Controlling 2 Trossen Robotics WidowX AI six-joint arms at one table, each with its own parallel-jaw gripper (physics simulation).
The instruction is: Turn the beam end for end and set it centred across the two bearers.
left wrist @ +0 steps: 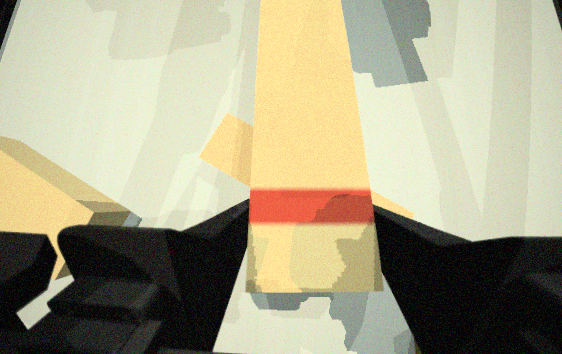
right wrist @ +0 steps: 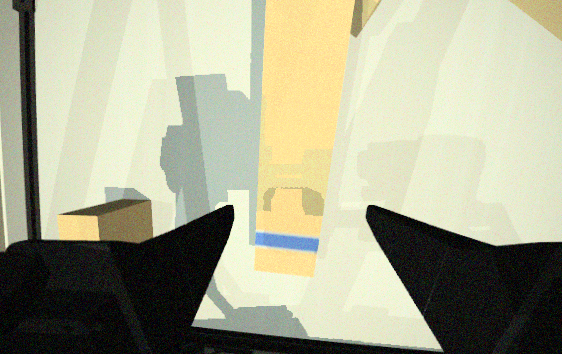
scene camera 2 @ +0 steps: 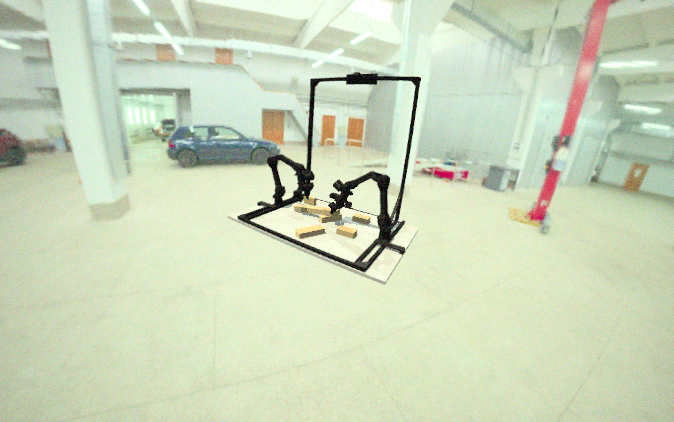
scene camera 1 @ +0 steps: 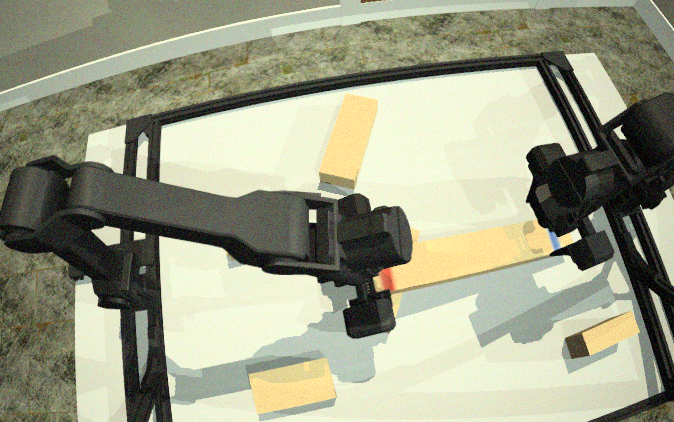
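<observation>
The long wooden beam has a red band at its left end and a blue band at its right end in scene camera 1. It passes over a wooden block near the red end. My left gripper is shut on the beam at the red band. My right gripper is open at the blue end, its fingers apart on either side of the beam in the right wrist view. Which blocks are the bearers I cannot tell.
Other wooden blocks lie about: one at the upper middle in scene camera 1, one at lower left, and one at lower right. A black frame borders the table.
</observation>
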